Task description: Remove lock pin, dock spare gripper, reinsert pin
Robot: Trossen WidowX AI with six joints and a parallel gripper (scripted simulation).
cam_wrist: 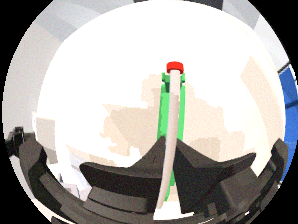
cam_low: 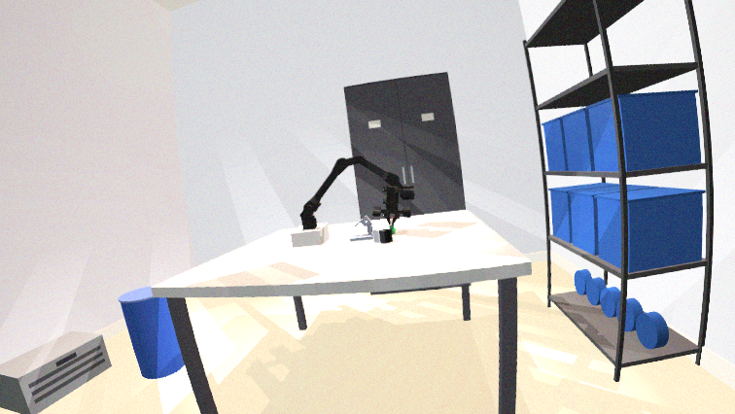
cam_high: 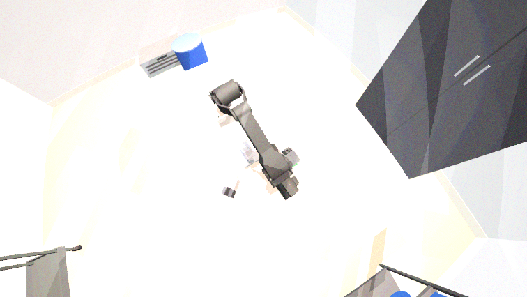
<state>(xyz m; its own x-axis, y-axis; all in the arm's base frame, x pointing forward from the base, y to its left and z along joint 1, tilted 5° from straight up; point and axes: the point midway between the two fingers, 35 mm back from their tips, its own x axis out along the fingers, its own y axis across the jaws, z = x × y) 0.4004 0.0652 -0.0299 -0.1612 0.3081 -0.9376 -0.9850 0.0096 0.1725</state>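
Now: the translucent green bar right at my gripper tip. Also, from my gripper tip: spare gripper 5 cm behind, 23 cm to the right; then mount 13 cm behind, 10 cm to the right, 2 cm above.
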